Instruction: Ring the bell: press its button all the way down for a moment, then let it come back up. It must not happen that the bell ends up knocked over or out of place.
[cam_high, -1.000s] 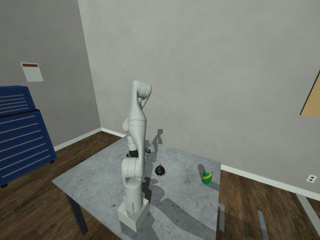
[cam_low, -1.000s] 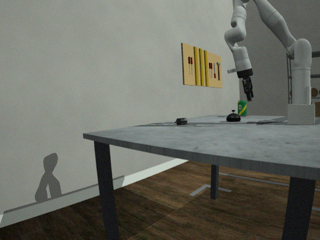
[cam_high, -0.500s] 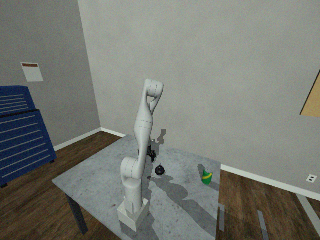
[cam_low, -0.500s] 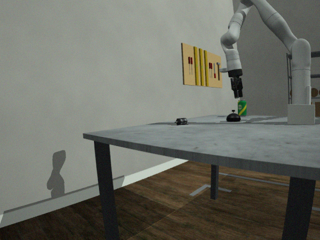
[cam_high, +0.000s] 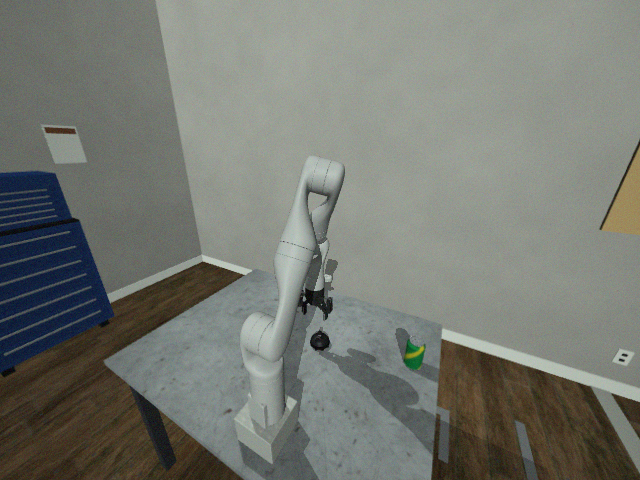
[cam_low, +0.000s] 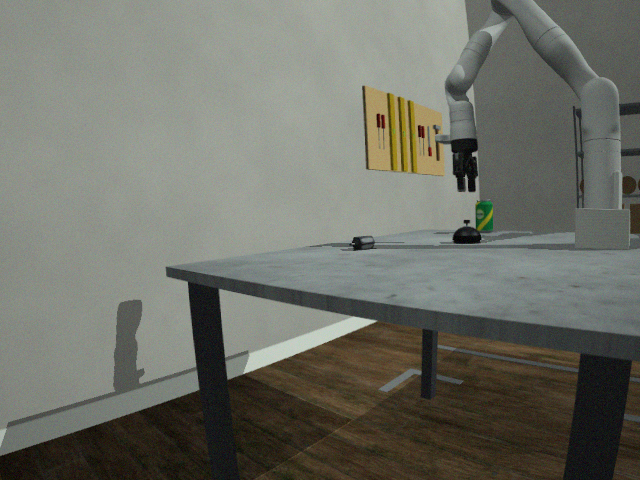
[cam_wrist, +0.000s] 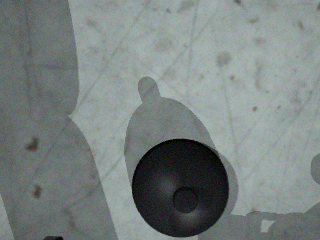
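Now: the button 100 mm below my hand, 20 mm to the right of it and 10 mm ahead of it. From my hand the other things lie so: yellow can (380 mm to the right, 130 mm ahead, 90 mm below); then black dome bell (110 mm below, 20 mm to the right, 10 mm ahead).
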